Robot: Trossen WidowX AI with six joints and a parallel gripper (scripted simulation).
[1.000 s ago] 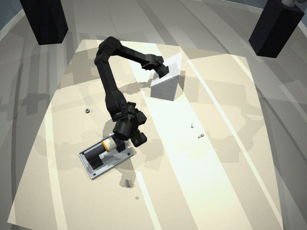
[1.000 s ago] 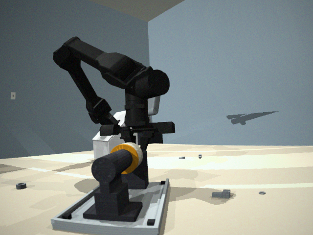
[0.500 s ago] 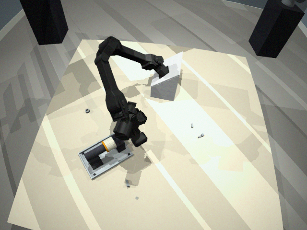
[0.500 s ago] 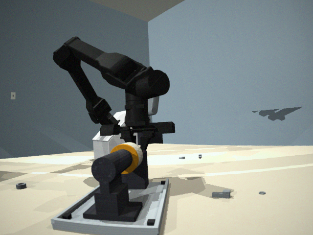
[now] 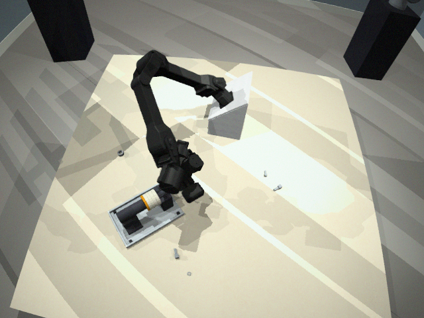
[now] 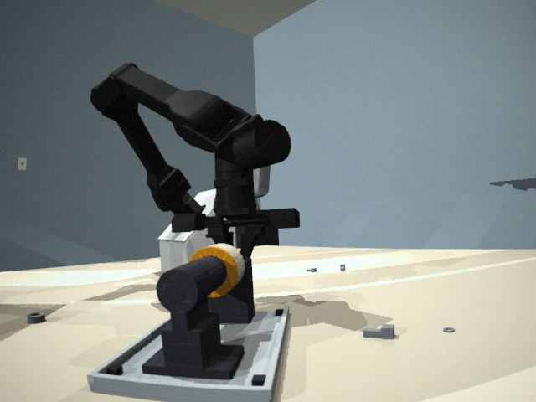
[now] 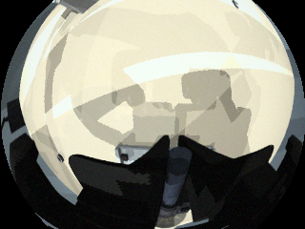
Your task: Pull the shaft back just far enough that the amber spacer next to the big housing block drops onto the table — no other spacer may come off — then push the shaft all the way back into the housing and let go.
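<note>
Now: gripper tip 6 cm to the left of the grey-blue shaft, 4 cm short of it and 3 cm below it. Round my gripper tip: nut 25 cm to the right, 17 cm behind, 4 cm below; then cream spacer 9 cm to the right, 6 cm ahead, 3 cm above; then amber spacer 12 cm to the right, 8 cm ahead, 3 cm above.
</note>
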